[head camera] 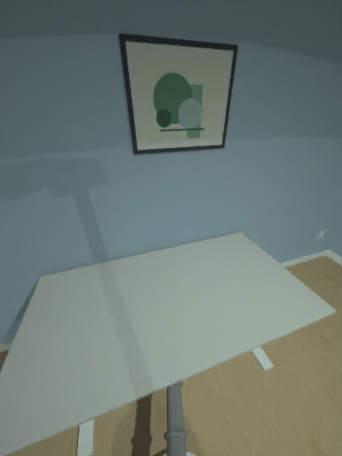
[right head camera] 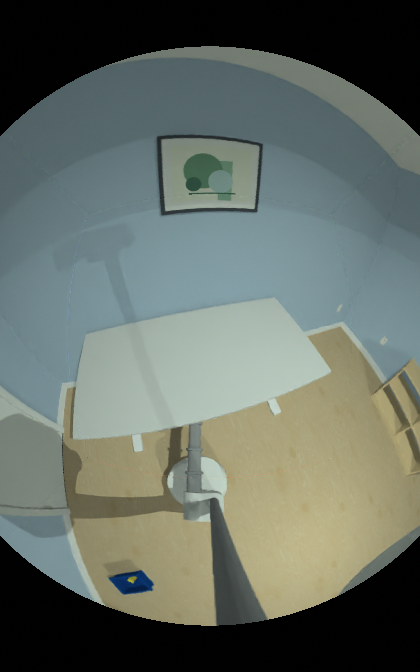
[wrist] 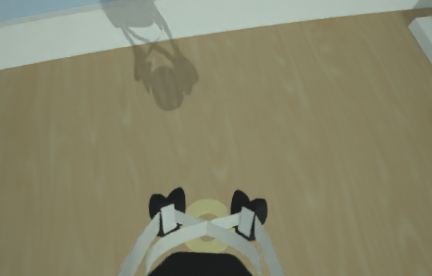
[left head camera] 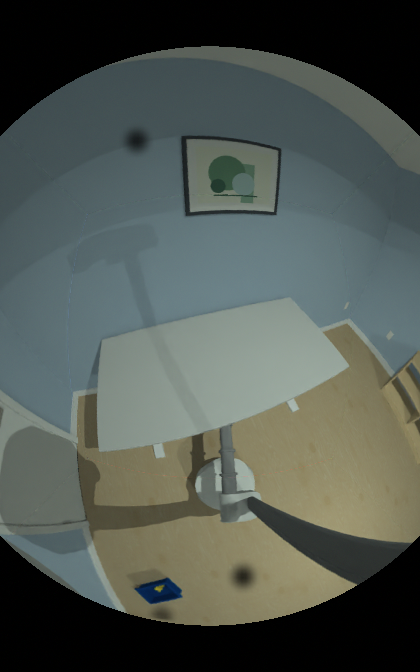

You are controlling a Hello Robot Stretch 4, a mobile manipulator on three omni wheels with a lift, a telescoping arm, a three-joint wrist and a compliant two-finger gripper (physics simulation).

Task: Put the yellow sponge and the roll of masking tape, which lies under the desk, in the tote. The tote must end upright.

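Frame: origin at the robot's base, x back, y right, z up, level; metres.
Where they show: gripper, fingertip midpoint: [wrist: 208,204].
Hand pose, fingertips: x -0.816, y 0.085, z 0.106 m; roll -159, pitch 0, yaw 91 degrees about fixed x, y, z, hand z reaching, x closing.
Note:
After its pixels a point has its place.
In the wrist view my gripper [wrist: 208,204] @(x -0.816, y 0.085, z 0.106 m) is shut on the pale yellow roll of masking tape [wrist: 207,205] @(x -0.811, y 0.084, z 0.130 m), one black fingertip pressed on each side of the ring. The tape is above the floor; a joined shadow of gripper and roll falls farther off near the wall. The desk [head camera: 190,310] @(x -0.599, y 0.101, z 0.692 m) [left head camera: 225,355] [right head camera: 210,350] hides the gripper and tape from the head views. The blue tote [left head camera: 170,595] [right head camera: 142,585] stands upright on the floor, low left in the side head views. A small yellow shape, the sponge [left head camera: 159,588] [right head camera: 132,580], lies inside it.
My arm [head camera: 175,415] @(x -0.263, y 0.002, z 0.507 m) [left head camera: 227,460] [right head camera: 194,455] reaches under the desk's front edge. White desk feet [head camera: 263,358] [head camera: 86,437] stick out in front. The white baseboard [wrist: 75,40] @(x -1.087, y -0.161, z 0.007 m) runs behind the floor. A wooden shelf unit [right head camera: 392,427] stands at the right.

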